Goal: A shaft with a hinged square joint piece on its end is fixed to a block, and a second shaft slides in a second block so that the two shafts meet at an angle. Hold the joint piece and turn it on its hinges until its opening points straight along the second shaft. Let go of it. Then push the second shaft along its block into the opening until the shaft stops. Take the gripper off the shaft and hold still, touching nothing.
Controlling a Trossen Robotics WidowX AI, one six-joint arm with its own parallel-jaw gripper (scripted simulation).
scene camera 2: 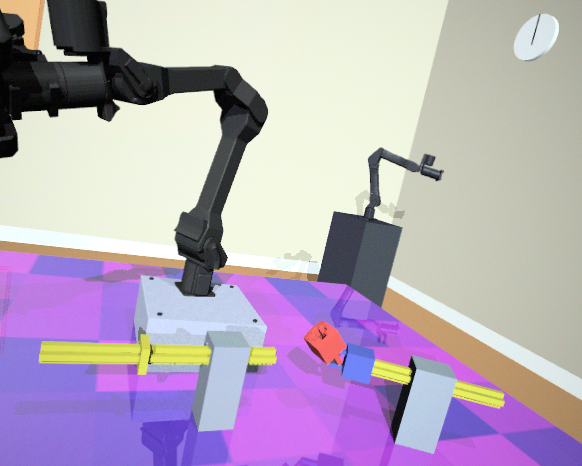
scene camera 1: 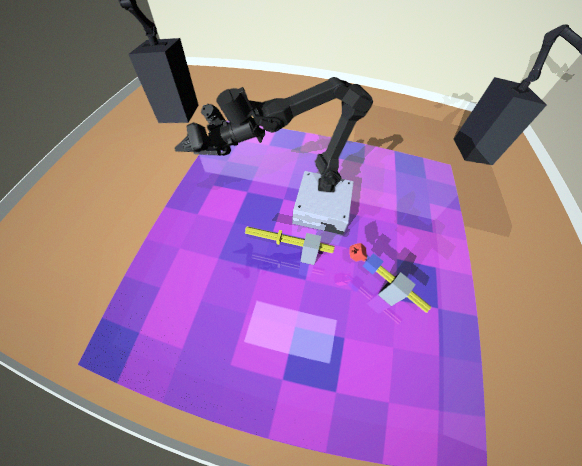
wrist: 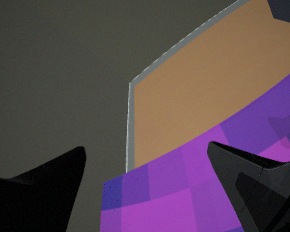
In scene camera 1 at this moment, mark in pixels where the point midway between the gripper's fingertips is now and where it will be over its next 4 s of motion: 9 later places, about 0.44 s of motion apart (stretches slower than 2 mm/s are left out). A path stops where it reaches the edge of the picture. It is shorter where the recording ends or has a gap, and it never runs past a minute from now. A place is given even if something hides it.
The gripper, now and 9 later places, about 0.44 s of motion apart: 184, 151; 200, 189; 230, 221; 267, 240; 304, 244; 333, 237; 339, 235; 339, 235; 338, 236; 338, 237
